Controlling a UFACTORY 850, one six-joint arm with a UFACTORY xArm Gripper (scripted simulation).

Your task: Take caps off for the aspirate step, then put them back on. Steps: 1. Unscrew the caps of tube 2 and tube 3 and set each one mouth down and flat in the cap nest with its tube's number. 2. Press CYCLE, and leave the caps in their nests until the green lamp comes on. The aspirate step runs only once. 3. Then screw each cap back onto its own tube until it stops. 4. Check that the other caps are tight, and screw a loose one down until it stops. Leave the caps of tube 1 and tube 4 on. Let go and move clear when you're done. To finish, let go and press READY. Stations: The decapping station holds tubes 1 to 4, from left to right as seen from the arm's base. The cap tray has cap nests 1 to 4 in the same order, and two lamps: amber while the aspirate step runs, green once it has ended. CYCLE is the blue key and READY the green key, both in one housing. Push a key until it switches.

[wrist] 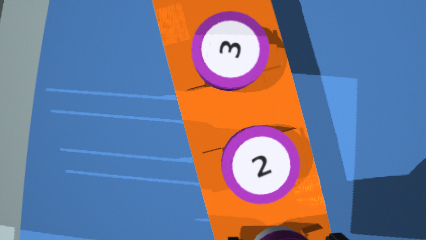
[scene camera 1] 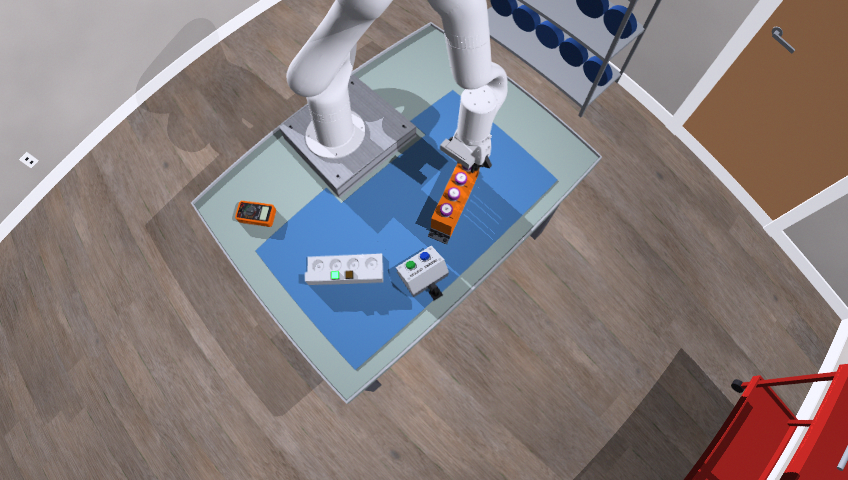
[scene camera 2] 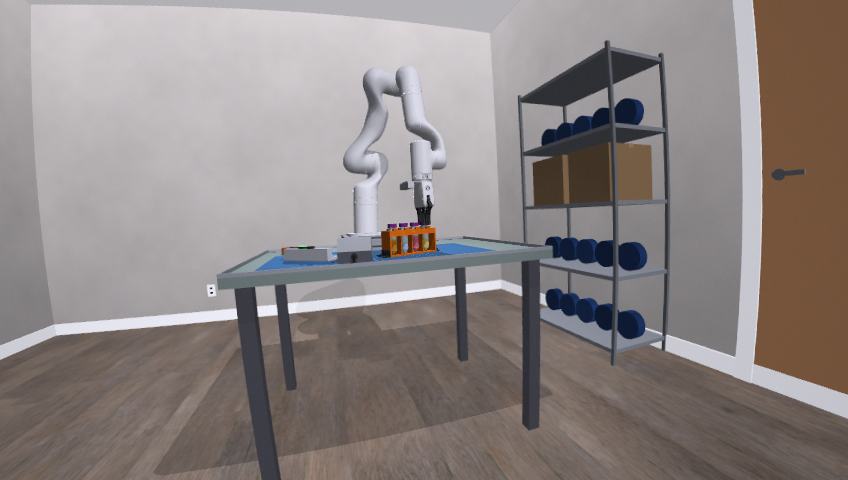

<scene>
same spot on grey key housing: [scene camera 1: 426,273] = [scene camera 2: 353,239]
</scene>
